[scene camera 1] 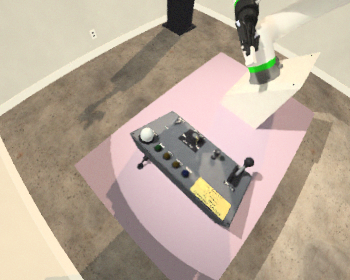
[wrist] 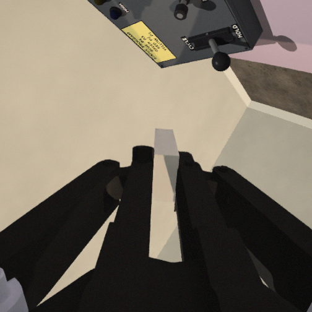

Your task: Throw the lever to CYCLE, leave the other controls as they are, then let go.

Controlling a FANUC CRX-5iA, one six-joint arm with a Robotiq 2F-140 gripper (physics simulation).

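Places are measured from the arm's base along level axes (x back, y up, z left), in centimetres.
Pixels of known places: gripper, fingertip midpoint: (scene camera 1: 250,64); arm's base at its link origin: (scene camera 1: 264,77).
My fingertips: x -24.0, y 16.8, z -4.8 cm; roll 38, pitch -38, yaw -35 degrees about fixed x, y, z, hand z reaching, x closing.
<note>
Ahead of a thing's pixels: the offset from my fingertips to its top centre. "spot": to the spot under its first point. Level surfaces: height alone.
The lever {dx -21.9, dy -22.1, dz +23.4 cm} (scene camera 1: 241,170) (wrist: 214,47) has a black ball knob and stands in a slot at one end of the dark grey control panel {dy -24.7 cm} (scene camera 1: 207,170) (wrist: 150,15). The CYCLE label (wrist: 188,43) is at one end of the slot and the HOLD label (wrist: 237,31) at the other. The lever leans toward the HOLD side. My gripper (scene camera 1: 249,52) (wrist: 162,145) is shut with nothing between its fingers. It is well away from the panel and does not touch the lever, at the upper right in the scene view.
The panel also carries a white ball knob {spot: dx -40.3, dy -16.9, dz -12.6 cm} (scene camera 1: 146,134), green {spot: dx -40.1, dy -19.7, dz -6.5 cm} (scene camera 1: 158,147) and blue {spot: dx -40.2, dy -19.7, dz +7.7 cm} (scene camera 1: 185,173) buttons, two amber ones, a rotary selector {dx -24.2, dy -23.7, dz -0.6 cm} (scene camera 1: 195,138), a small toggle {dx -24.2, dy -22.9, dz +11.4 cm} (scene camera 1: 216,154) and a yellow label {spot: dx -40.2, dy -21.4, dz +20.1 cm} (scene camera 1: 210,198) (wrist: 149,41). A small side lever {spot: dx -46.9, dy -32.8, dz -10.5 cm} (scene camera 1: 143,162) sticks out. A black pillar (scene camera 1: 180,15) stands behind.
</note>
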